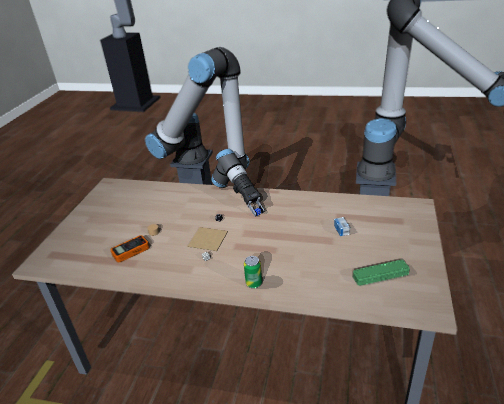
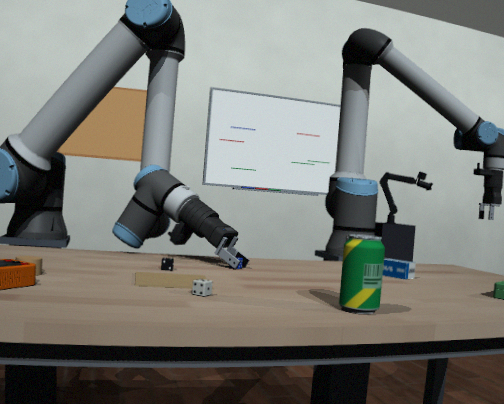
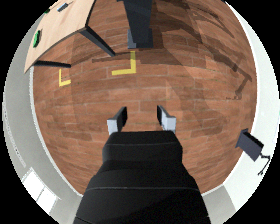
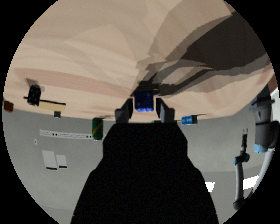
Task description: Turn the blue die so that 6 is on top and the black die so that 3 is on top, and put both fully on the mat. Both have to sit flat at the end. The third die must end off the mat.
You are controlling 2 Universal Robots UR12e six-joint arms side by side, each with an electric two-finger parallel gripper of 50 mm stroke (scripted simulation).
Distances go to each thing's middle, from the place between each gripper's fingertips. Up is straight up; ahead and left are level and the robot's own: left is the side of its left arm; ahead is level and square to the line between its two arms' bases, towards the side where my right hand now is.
My right gripper (image 2: 242,264) is now 23 cm short of the tan mat (image 2: 147,279), 17 cm to the left of it and 2 cm above it.
